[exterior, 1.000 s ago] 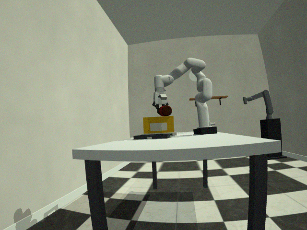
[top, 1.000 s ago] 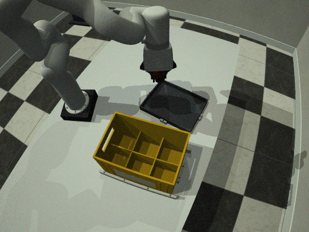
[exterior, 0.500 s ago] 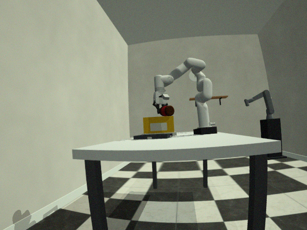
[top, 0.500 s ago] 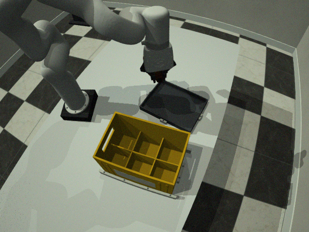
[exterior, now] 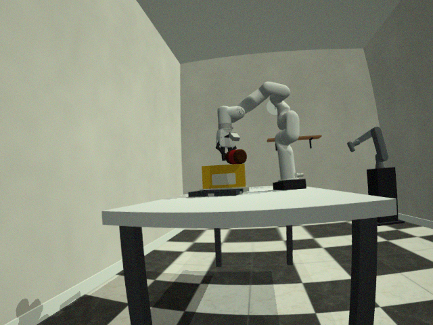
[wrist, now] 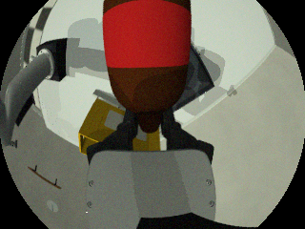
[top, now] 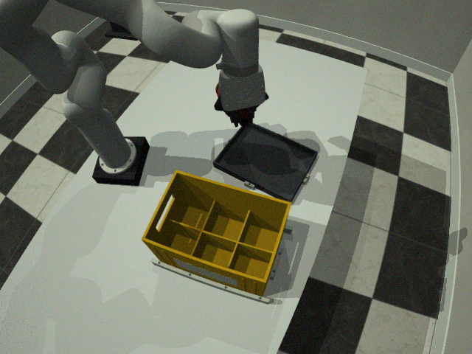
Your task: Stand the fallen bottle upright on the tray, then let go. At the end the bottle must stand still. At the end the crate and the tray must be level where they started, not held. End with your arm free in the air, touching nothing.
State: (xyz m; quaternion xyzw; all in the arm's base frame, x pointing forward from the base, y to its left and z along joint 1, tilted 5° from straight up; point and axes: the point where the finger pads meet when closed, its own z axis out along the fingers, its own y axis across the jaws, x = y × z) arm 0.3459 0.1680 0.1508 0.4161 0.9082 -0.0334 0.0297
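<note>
The brown bottle is 4 cm to the left of my hand, 4 cm behind it and 1 cm below it. The rest, counted from my hand: dark grey tray 19 cm below, 6 cm ahead, 3 cm to the left; yellow crate 27 cm to the right, 12 cm below, 6 cm ahead.
</note>
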